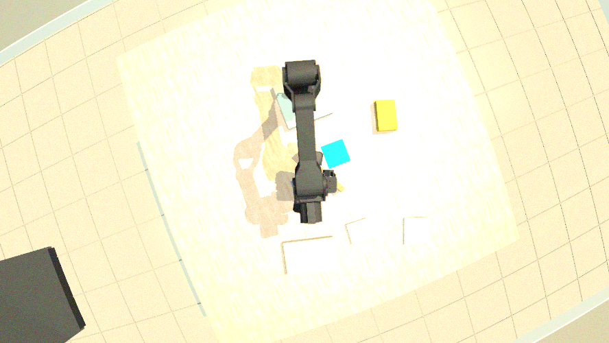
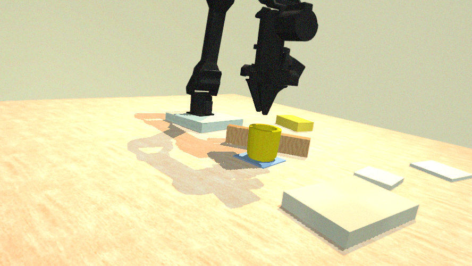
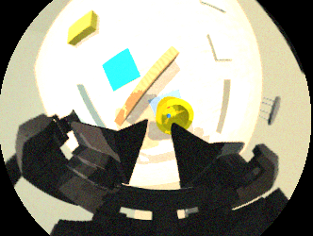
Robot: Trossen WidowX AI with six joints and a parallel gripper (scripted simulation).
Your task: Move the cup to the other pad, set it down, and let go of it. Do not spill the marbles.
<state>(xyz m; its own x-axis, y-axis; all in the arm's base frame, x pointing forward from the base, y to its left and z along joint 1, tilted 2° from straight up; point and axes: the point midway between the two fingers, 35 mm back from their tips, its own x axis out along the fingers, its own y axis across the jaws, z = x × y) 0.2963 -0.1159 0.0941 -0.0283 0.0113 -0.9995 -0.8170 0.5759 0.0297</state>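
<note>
Now: the yellow cup 60 mm below my gripper tip, 20 mm to the right of it and 20 mm ahead of it. The rest, counted from my gripper tip: light blue pad: 110 mm below, 20 mm to the right, 20 mm ahead; wooden bar: 80 mm below, 60 mm to the left, 10 mm behind; cyan pad: 140 mm to the left, 110 mm below, 40 mm behind.
</note>
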